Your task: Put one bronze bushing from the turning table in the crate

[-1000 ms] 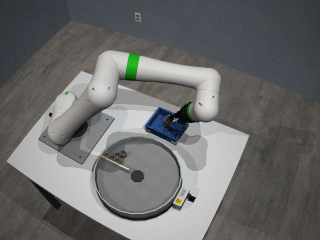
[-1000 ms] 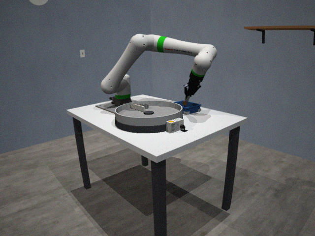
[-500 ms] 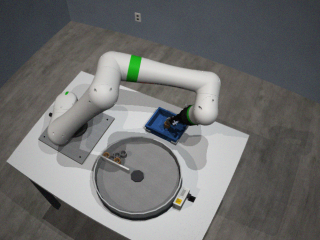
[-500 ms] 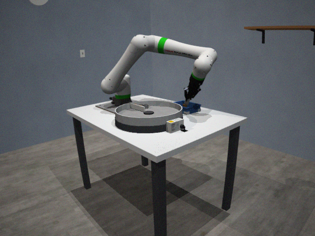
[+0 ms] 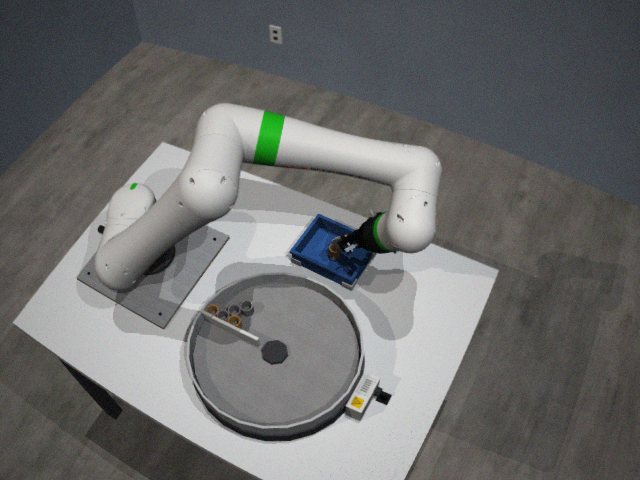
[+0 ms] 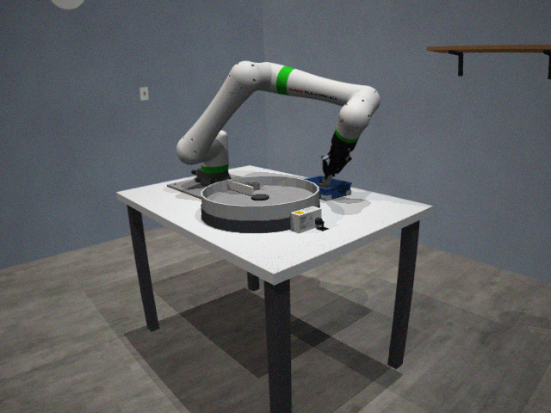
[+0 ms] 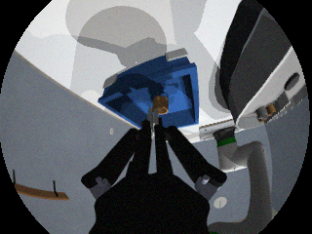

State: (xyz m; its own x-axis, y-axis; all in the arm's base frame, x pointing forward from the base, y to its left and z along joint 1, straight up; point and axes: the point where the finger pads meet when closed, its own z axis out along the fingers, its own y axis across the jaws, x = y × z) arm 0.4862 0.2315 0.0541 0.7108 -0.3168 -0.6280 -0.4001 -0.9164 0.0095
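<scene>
My hand is 4 cm above the blue crate, 2 cm past it and 1 cm to the left of it. Round my hand: round grey turning table: 36 cm to the right, 1 cm below, 1 cm behind.
</scene>
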